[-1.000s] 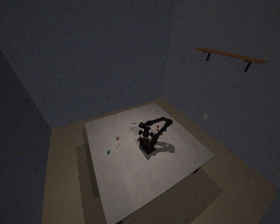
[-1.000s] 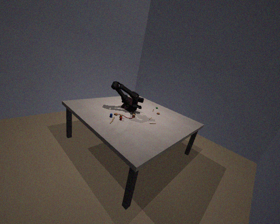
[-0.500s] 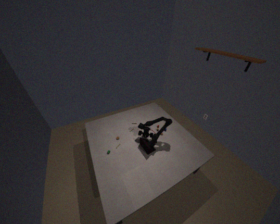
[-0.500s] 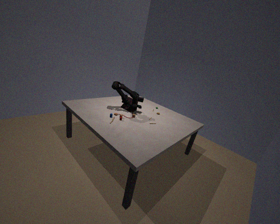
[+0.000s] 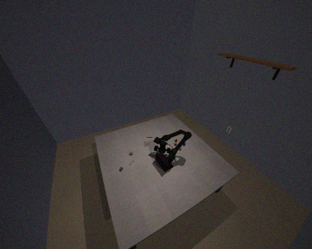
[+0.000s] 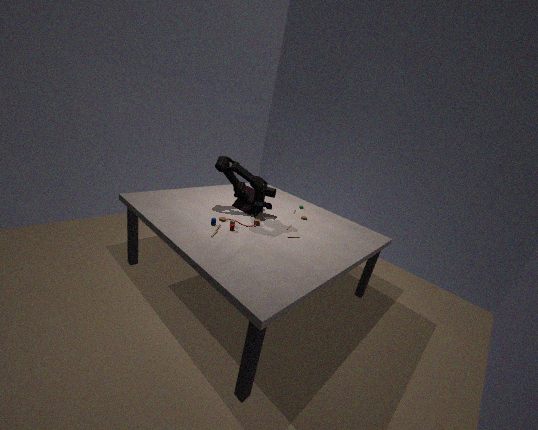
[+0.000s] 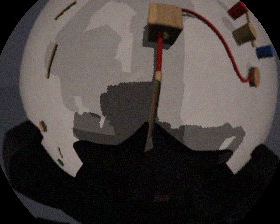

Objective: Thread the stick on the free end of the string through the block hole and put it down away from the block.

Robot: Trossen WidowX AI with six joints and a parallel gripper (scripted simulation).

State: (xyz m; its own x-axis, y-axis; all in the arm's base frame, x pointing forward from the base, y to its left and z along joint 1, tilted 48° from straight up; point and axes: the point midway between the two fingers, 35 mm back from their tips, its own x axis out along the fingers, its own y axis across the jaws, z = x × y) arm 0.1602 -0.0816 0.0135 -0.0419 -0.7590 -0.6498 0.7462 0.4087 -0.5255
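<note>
My gripper tip is 30 mm short of the thin wooden stick, 30 mm to the left of it and 10 mm below it. From my gripper tip the other things lie so: red object: 50 mm ahead, 280 mm to the right, 20 mm above; wooden block: 80 mm ahead, 90 mm to the right, 20 mm above; button: 80 mm behind, 230 mm to the right, 10 mm above.
</note>
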